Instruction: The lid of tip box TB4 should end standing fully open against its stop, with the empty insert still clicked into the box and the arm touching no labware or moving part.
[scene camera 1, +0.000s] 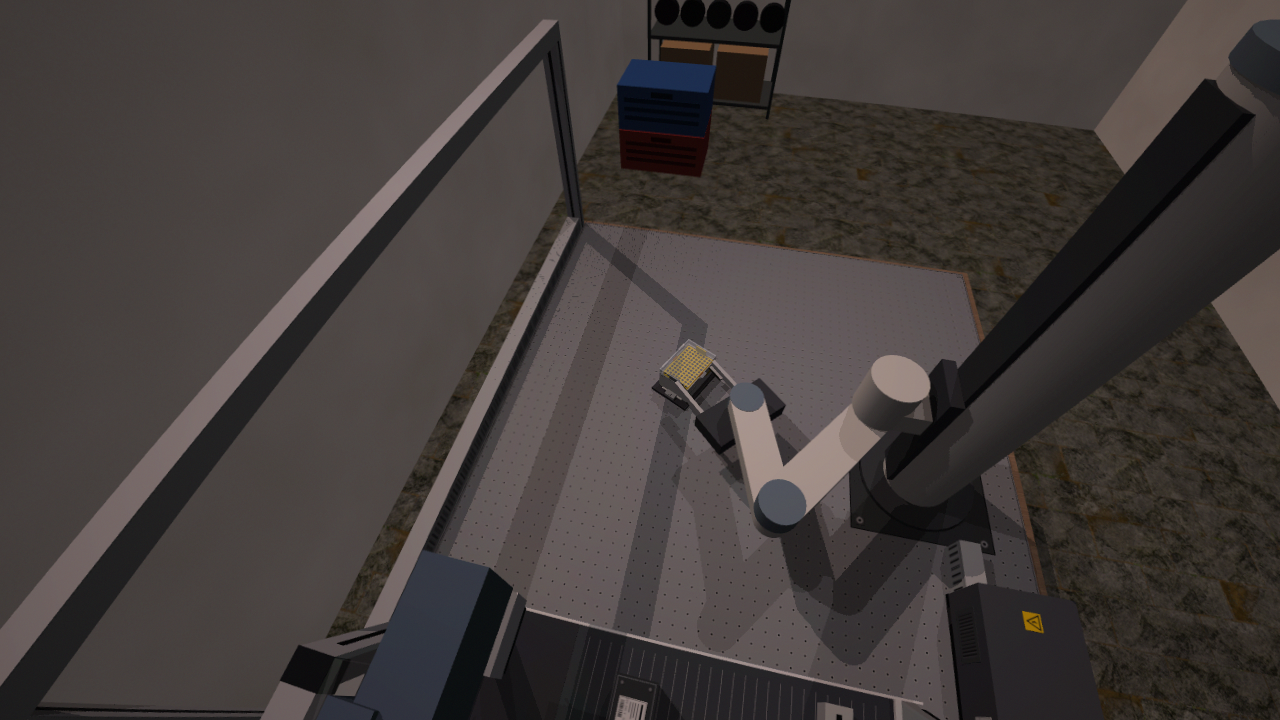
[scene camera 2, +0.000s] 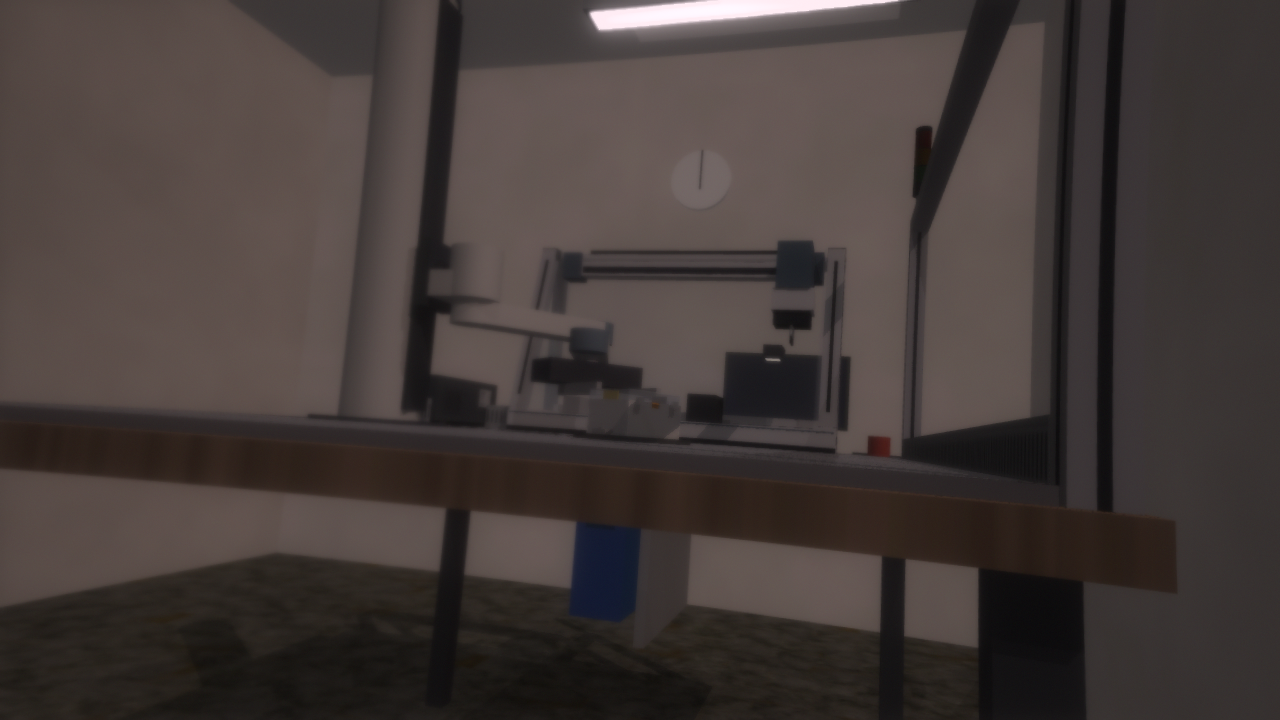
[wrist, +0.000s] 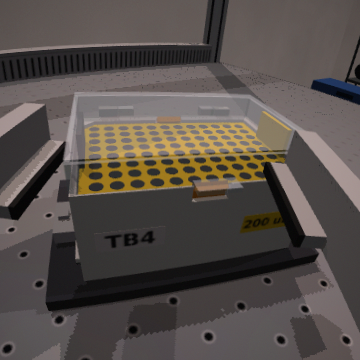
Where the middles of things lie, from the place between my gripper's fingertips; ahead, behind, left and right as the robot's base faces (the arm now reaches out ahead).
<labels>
I see the clear lid (scene camera 1: 690, 361) 3 cm to the right of my hand, 2 cm ahead of it and 1 cm below it. From my hand the other things lie so: grey control box (scene camera 2: 471, 413) 66 cm behind, 52 cm to the left, 2 cm below.
</labels>
